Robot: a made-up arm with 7 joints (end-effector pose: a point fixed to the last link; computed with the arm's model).
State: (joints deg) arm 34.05 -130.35 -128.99 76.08 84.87 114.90 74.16
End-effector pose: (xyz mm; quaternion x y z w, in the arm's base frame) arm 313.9 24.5 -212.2 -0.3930 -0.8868 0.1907 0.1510
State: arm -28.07 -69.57 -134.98 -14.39 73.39 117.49 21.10
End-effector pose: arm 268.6 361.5 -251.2 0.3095 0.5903 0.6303 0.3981
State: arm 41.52 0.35 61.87 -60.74 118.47 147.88 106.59
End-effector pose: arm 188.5 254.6 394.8 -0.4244 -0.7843 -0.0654 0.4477
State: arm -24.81 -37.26 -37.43 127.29 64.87 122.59 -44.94
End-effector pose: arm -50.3 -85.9 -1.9 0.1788 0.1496 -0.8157 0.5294
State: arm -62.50 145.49 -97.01 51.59 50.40 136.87 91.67
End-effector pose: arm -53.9 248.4 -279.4 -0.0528 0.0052 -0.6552 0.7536
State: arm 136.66 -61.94 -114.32 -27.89 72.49 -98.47 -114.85
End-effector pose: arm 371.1 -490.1 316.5 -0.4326 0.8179 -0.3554 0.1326
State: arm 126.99 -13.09 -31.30 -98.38 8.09 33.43 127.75
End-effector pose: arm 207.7 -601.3 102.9 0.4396 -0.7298 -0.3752 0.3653
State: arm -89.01 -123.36 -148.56 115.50 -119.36 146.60 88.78
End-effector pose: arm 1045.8 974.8 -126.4 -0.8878 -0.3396 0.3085 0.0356
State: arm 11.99 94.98 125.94 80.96 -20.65 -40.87 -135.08
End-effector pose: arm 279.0 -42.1 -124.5 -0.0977 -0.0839 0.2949 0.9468
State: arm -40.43 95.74 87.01 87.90 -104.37 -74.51 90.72
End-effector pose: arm 492.6 -8.7 -280.0 -0.9668 0.1087 0.0051 0.2310
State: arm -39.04 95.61 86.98 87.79 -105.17 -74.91 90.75
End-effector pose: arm 491.1 -23.4 -285.5 -0.9680 0.1140 0.0078 0.2234
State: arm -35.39 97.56 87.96 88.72 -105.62 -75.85 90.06
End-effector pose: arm 483.7 -74.2 -281.1 -0.9705 0.1332 -0.0087 0.2006
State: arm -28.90 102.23 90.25 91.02 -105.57 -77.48 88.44
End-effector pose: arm 465.1 -166.6 -253.5 -0.9717 0.1659 -0.0533 0.1593
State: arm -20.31 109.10 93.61 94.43 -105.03 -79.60 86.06
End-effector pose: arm 430.8 -278.1 -193.2 -0.9660 0.2002 -0.1244 0.1062
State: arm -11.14 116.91 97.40 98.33 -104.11 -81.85 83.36
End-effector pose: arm 383.5 -376.0 -108.7 -0.9509 0.2222 -0.2089 0.0528
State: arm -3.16 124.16 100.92 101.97 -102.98 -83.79 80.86
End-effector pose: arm 334.2 -441.5 -25.4 -0.9303 0.2280 -0.2871 0.0103
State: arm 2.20 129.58 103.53 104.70 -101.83 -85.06 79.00
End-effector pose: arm 296.5 -475.1 33.2 0.9121 -0.2240 0.3428 0.0159
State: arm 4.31 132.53 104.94 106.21 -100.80 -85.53 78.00
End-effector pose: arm 277.9 -485.6 57.8 0.9024 -0.2196 0.3699 0.0260
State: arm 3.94 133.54 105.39 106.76 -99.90 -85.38 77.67
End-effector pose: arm 274.5 -482.5 57.3 0.9004 -0.2181 0.3756 0.0253
